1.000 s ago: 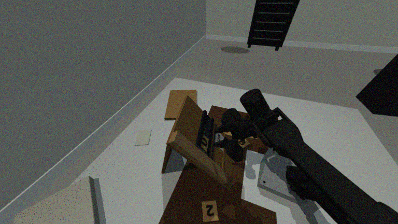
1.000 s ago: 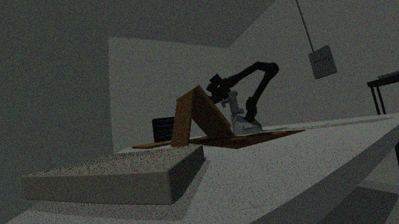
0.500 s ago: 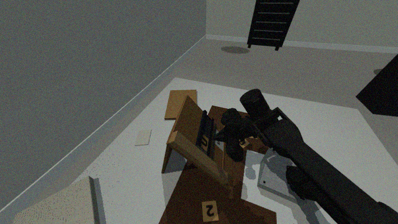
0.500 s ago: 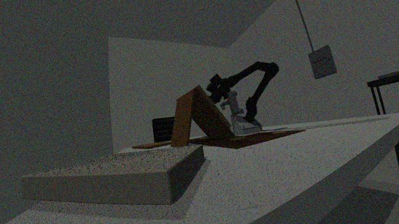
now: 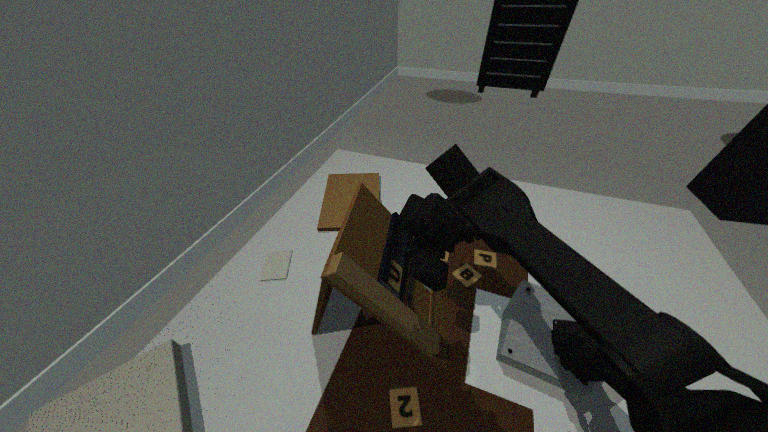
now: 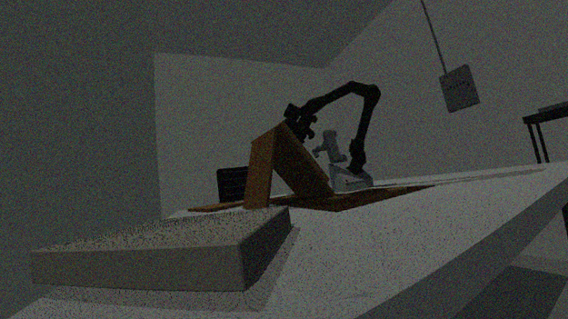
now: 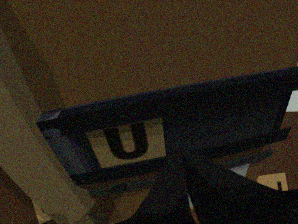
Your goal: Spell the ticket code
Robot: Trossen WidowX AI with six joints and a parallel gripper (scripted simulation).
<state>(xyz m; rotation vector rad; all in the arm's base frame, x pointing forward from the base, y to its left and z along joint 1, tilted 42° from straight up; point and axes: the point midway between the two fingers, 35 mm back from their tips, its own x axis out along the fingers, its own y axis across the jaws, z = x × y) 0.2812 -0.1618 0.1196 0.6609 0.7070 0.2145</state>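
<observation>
Now: the white ticket 11 cm below my gripper tip, 5 cm to the right of it and 4 cm behind it. From my gripper tip the other things lie so: brown mat: 20 cm below, 13 cm behind, 2 cm to the left; then flat tan panel: 37 cm to the right, 25 cm ahead, 20 cm below.
</observation>
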